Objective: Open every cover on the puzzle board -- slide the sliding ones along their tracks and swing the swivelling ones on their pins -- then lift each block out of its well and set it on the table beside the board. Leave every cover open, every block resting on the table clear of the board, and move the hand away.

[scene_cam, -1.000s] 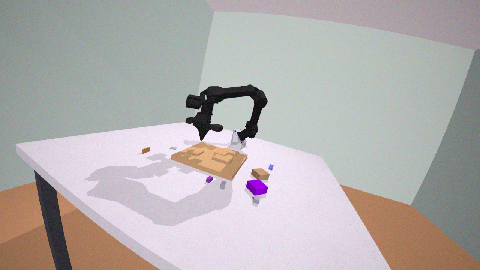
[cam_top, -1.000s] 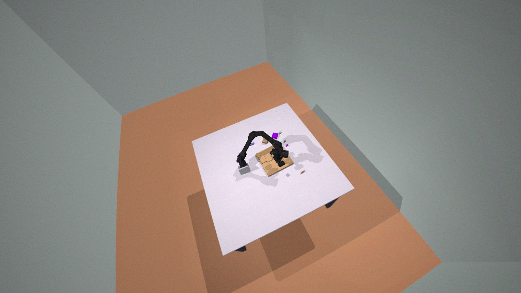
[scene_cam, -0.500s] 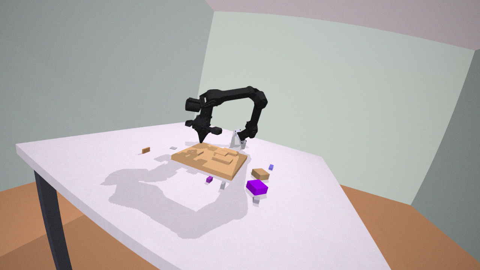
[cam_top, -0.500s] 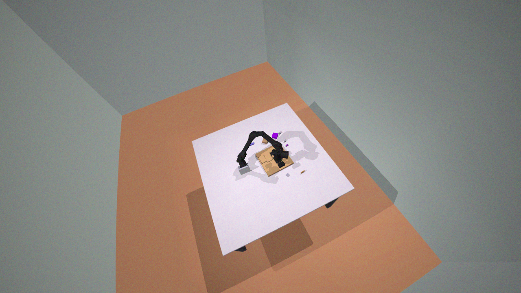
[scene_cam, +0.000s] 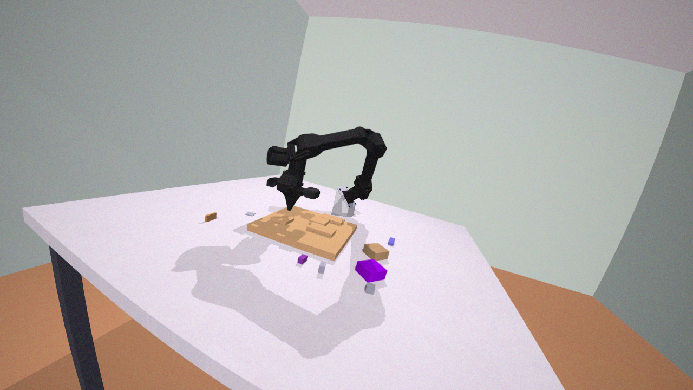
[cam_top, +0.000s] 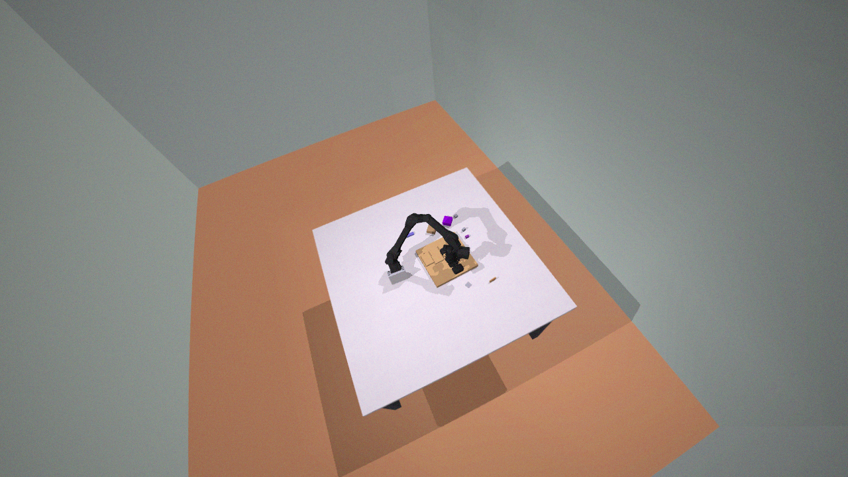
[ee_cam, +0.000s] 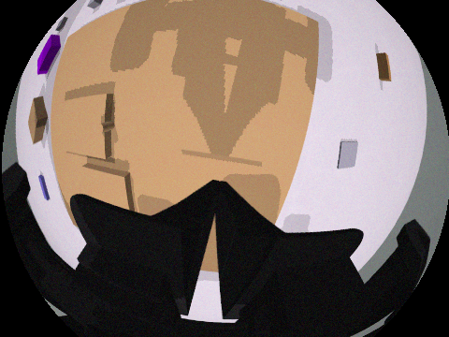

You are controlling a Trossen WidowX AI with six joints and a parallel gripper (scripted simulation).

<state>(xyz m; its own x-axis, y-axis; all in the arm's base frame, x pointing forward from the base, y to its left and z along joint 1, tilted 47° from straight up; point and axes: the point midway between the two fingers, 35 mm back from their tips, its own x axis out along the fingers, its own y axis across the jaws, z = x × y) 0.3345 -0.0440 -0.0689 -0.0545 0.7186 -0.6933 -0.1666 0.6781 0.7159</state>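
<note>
Now: the grey tile 13 cm to the right of my gripper tip, 5 cm below it and 5 cm ahead of it. The rest, counted from my gripper tip: large purple block (36 cm to the left, 10 cm ahead, 3 cm below); then small purple cube (19 cm to the left, 18 cm ahead, 4 cm below); then brown box (34 cm to the left, 3 cm below, 2 cm behind).
</note>
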